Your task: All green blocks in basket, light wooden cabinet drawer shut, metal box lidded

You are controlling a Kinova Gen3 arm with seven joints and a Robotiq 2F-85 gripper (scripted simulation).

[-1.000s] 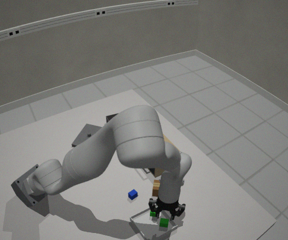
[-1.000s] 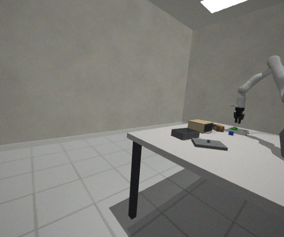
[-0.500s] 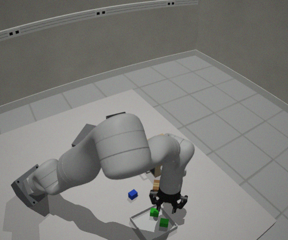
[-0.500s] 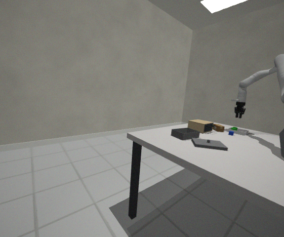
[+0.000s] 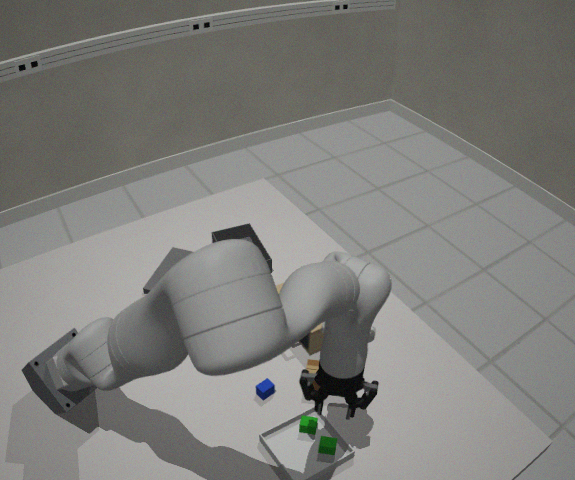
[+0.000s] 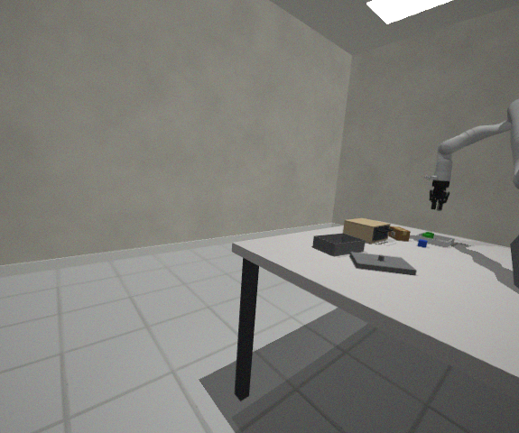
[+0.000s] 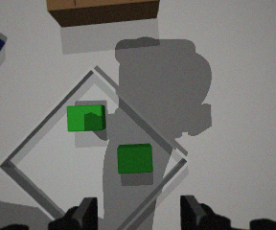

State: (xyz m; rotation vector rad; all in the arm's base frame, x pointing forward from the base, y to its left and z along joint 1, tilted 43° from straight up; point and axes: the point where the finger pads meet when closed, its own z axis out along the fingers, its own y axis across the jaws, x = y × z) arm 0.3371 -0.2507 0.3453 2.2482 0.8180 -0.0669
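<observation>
The knobbed lid is 68 cm to the left of my hand, 17 cm below it and 8 cm ahead of it. Also, from my hand: grey basket: 17 cm below, 4 cm to the left, 2 cm behind; red block: 17 cm below, 15 cm ahead, 12 cm to the left; darker brown wooden box: 15 cm below, 14 cm to the left, 13 cm ahead.
</observation>
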